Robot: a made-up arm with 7 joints.
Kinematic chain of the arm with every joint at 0, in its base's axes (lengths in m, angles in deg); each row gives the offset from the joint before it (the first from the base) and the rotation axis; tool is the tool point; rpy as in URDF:
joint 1: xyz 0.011 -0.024 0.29 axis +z
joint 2: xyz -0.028 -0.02 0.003 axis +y
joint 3: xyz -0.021 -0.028 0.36 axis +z
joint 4: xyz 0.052 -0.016 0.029 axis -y
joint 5: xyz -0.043 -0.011 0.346 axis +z
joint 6: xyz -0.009 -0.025 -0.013 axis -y
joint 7: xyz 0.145 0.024 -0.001 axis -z
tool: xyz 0.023 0 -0.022 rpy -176.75 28.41 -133.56
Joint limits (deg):
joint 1: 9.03..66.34
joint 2: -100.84..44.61
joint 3: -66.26..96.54
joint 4: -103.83..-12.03
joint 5: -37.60..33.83
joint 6: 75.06..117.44
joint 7: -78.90..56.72
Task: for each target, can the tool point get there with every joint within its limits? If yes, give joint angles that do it. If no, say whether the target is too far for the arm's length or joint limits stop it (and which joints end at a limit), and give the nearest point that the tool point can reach.
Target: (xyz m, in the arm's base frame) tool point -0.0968 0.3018 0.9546
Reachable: yes | joints 29.84 -18.71 51.09 -71.59 12.63 97.53 -54.19
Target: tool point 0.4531 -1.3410 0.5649
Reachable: no: too far | nearest point 0.1722 -0.8664 0.4774 | short by 0.558 m
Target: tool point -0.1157 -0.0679 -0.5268
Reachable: no: joint limits stop it (at a limit: joint 1, joint 2, joint 3, joint 4, joint 5, joint 6, joint 7) | nearest point -0.5268 -0.1074 0.1416 | short by 0.786 m
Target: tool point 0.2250 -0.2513 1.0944
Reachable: yes | joints 44.05 -15.86 -44.11 -48.82 -1.11 105.72 -64.18
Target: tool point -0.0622 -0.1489 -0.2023
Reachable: no: joint limits stop it (at a limit: joint 1, joint 2, joint 3, joint 4, joint 5, joint 6, joint 7) | nearest point -0.5268 -0.1074 0.1416 | short by 0.579 m
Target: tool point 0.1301 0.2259 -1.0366
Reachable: no: too far | nearest point 0.2445 0.4330 0.1237 | short by 1.184 m
